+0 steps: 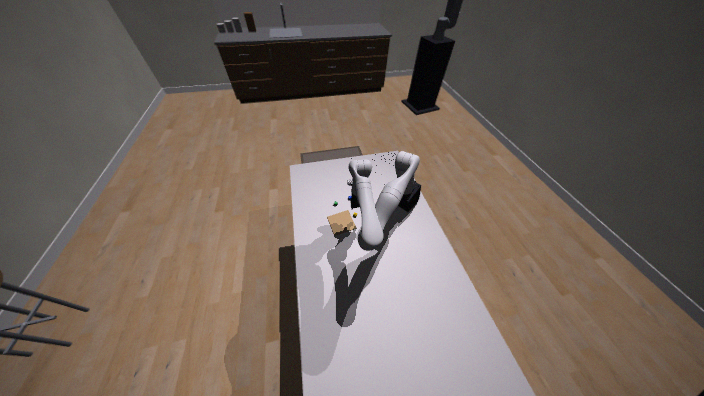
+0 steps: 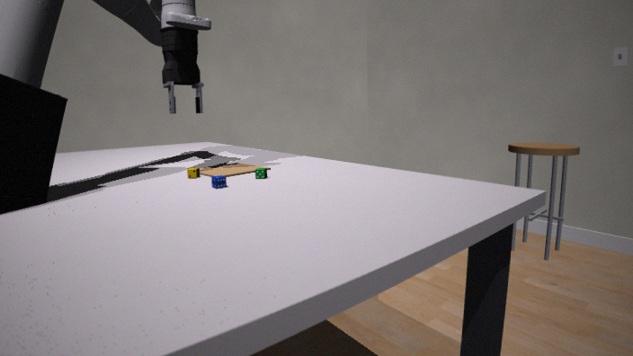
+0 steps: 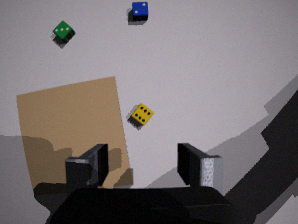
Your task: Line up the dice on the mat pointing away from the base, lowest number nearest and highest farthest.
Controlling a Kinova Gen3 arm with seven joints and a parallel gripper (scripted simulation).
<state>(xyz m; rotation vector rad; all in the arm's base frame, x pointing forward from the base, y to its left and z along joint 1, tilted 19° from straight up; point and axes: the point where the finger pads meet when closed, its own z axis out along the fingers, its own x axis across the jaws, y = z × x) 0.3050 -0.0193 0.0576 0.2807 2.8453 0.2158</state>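
Right now my hand is 170 mm to the left of the blue die, 140 mm above it and 30 mm past it. Also, from my hand: tan mat (150 mm below, 90 mm ahead, 20 mm to the right); then yellow die (140 mm below, 30 mm to the right, 10 mm behind); then green die (160 mm to the right, 140 mm below, 70 mm ahead).
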